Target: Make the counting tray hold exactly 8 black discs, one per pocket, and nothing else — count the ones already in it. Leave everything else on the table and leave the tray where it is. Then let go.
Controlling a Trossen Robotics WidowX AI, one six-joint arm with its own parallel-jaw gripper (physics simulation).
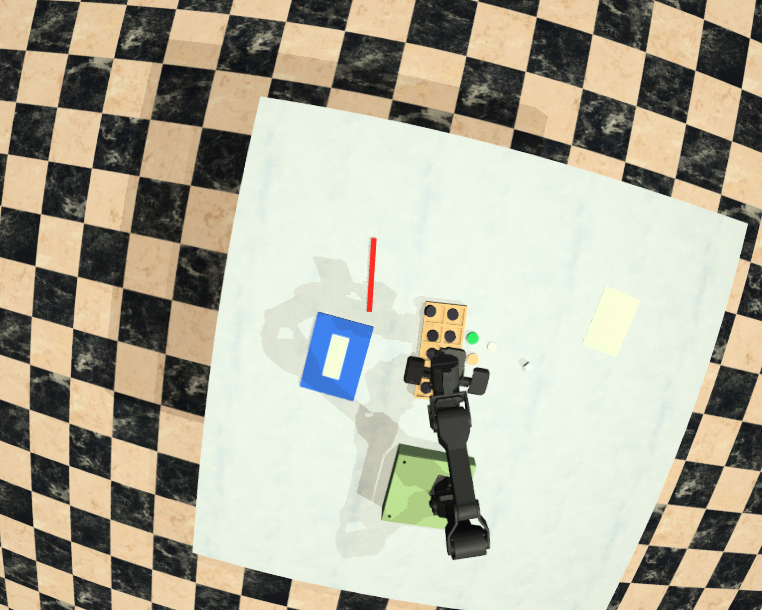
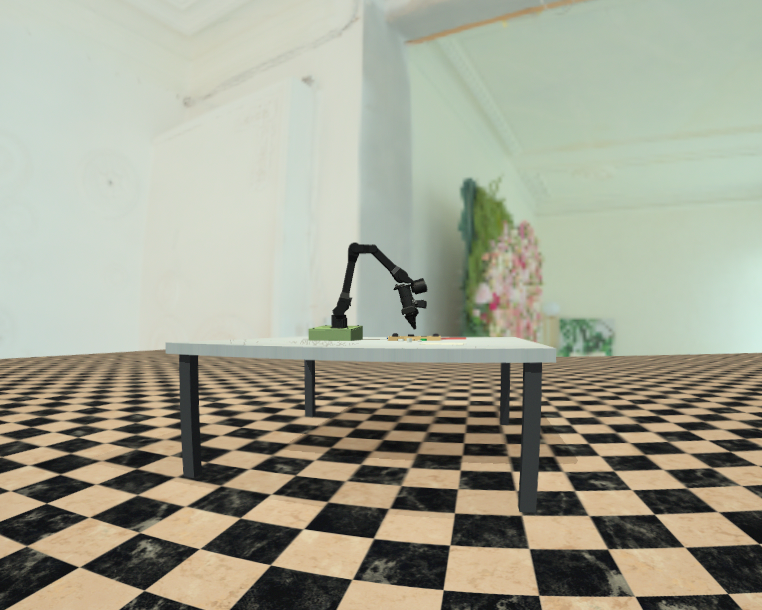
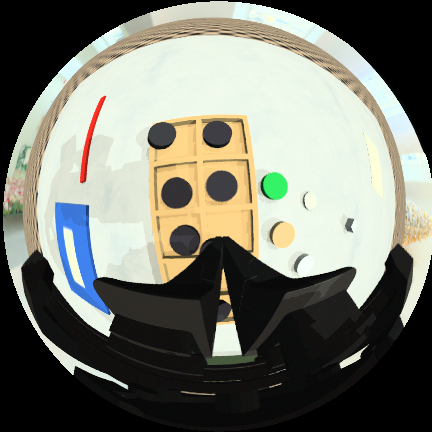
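The tan counting tray (image 1: 442, 324) (image 3: 233, 225) (image 2: 405, 338) lies in the middle of the table, two pockets wide. Several black discs sit in it: two in the far row (image 3: 162, 135) (image 3: 217, 133), two in the second row (image 3: 176, 192) (image 3: 221, 185) and one in the third row's left pocket (image 3: 184, 240) (image 1: 432, 352). Another disc (image 3: 223, 310) (image 1: 426, 387) shows between my fingers in the nearest row. My gripper (image 3: 221, 241) (image 1: 446, 358) (image 2: 410, 323) is shut and empty. It hangs just above the third row, and its tips hide part of a dark disc there.
A green disc (image 3: 274, 185) (image 1: 472, 338), a tan disc (image 3: 282, 234) (image 1: 473, 358), two whitish discs (image 3: 310, 200) (image 3: 304, 264) and a small grey piece (image 3: 349, 224) lie right of the tray. A red line (image 1: 371, 274), a blue rectangle (image 1: 315, 351), a pale yellow patch (image 1: 611, 321) and the green arm base (image 1: 409, 484) are also there.
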